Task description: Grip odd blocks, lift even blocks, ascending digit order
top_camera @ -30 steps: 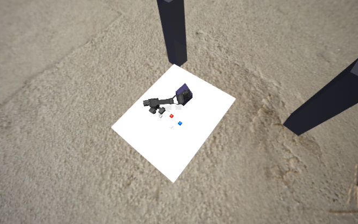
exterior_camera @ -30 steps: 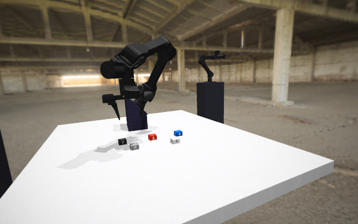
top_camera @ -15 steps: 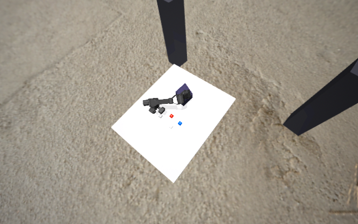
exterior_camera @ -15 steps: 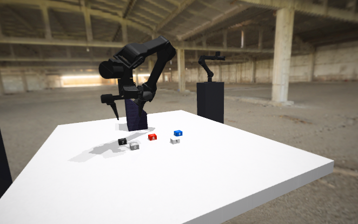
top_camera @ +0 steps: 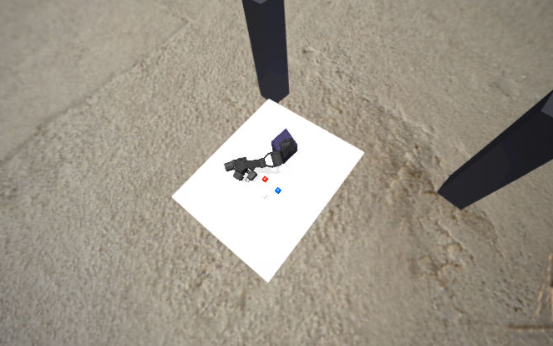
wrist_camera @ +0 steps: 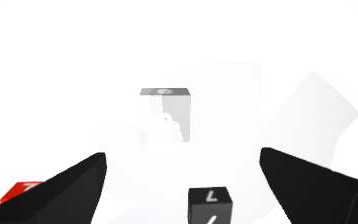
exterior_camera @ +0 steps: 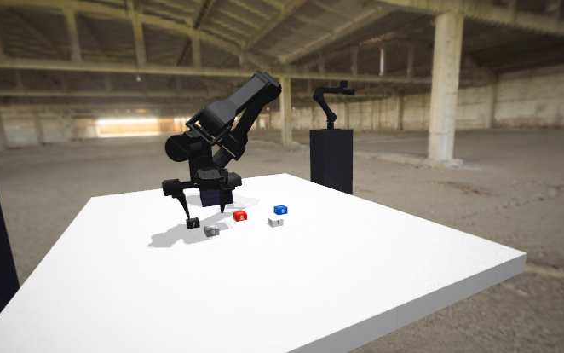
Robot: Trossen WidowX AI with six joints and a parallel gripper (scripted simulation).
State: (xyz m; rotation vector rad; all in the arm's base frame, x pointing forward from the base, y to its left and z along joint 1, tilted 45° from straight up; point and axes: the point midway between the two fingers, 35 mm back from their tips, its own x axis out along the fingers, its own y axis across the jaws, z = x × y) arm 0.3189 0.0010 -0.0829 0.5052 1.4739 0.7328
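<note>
Right now the grey block is 1 cm ahead of my gripper tip, 1 cm to the left of it and 4 cm below it. Round my gripper tip: white block 1 cm ahead, 18 cm to the left, 4 cm below; then black block 7 cm behind, 4 cm to the right, 4 cm below; then red block 8 cm behind, 10 cm to the left, 4 cm below.
</note>
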